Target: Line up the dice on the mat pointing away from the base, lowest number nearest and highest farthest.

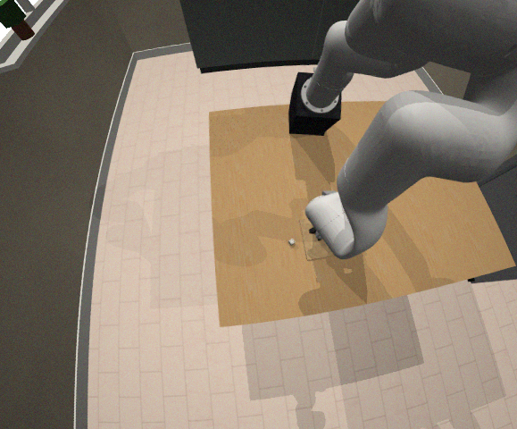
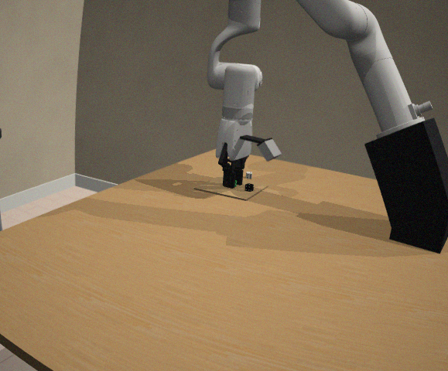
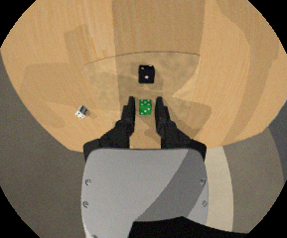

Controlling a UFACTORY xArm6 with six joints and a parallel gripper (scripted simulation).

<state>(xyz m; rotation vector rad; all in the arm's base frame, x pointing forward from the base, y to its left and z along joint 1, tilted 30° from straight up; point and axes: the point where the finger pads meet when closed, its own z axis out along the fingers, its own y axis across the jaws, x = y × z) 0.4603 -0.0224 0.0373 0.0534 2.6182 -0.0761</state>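
My gripper is now 10 mm above the green die. Round my hand: white die 110 mm to the right, 20 mm below, 10 mm ahead; then thin tan mat 20 mm below; then black die 50 mm behind, 10 mm below.
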